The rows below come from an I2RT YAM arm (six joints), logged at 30 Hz.
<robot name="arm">
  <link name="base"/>
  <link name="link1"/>
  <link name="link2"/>
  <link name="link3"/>
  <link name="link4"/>
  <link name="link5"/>
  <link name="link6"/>
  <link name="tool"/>
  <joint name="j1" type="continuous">
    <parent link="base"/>
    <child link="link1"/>
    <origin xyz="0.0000 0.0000 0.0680" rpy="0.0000 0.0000 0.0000"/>
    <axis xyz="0 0 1"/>
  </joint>
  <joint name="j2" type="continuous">
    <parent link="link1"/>
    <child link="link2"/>
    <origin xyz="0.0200 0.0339 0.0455" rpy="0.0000 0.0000 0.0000"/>
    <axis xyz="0 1 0"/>
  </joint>
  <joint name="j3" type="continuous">
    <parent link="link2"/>
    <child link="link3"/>
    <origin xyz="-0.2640 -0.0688 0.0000" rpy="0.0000 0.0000 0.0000"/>
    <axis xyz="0 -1 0"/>
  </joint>
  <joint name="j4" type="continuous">
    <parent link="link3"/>
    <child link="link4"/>
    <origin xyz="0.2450 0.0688 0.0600" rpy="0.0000 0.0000 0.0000"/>
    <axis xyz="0 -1 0"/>
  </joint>
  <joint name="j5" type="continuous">
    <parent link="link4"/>
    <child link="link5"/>
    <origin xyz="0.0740 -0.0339 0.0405" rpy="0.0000 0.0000 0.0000"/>
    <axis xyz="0 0 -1"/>
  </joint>
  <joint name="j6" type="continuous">
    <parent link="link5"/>
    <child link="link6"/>
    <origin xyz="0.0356 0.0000 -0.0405" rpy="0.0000 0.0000 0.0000"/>
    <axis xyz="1 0 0"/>
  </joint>
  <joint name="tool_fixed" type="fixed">
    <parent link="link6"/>
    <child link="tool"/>
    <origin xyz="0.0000 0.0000 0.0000" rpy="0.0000 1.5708 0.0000"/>
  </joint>
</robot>
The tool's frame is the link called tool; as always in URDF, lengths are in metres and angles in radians. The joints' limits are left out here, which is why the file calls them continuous.
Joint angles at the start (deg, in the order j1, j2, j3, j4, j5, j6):
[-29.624, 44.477, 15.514, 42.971, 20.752, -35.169]
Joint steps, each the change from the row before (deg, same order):
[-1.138, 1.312, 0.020, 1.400, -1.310, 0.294]
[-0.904, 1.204, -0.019, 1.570, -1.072, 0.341]
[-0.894, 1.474, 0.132, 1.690, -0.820, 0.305]
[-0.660, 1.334, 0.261, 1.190, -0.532, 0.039]
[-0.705, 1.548, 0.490, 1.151, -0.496, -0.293]
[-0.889, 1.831, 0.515, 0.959, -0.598, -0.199]
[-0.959, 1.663, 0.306, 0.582, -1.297, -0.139]
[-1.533, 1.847, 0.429, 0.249, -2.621, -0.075]
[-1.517, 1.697, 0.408, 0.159, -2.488, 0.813]
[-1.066, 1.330, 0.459, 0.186, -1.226, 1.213]
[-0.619, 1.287, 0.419, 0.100, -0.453, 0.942]
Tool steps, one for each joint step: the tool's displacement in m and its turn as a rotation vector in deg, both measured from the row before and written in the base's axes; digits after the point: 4 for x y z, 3 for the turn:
[0.0009, -0.0038, -0.0009, -0.149, -0.155, 0.200]
[0.0008, -0.0031, -0.0006, -0.196, -0.416, 0.214]
[0.0012, -0.0036, -0.0004, -0.173, -0.413, -0.027]
[0.0015, -0.0032, -0.0002, -0.154, -0.053, -0.136]
[0.0020, -0.0038, 0.0004, -0.337, 0.214, -0.298]
[0.0023, -0.0048, -0.0008, -0.046, 0.531, -0.360]
[0.0020, -0.0046, -0.0024, 0.102, 0.922, 0.265]
[0.0017, -0.0062, -0.0030, 0.164, 1.354, 1.001]
[0.0012, -0.0061, -0.0029, 0.805, 0.611, 1.083]
[0.0009, -0.0049, -0.0015, 1.039, -0.209, 0.370]
[0.0014, -0.0039, -0.0019, 1.048, -0.053, -0.003]

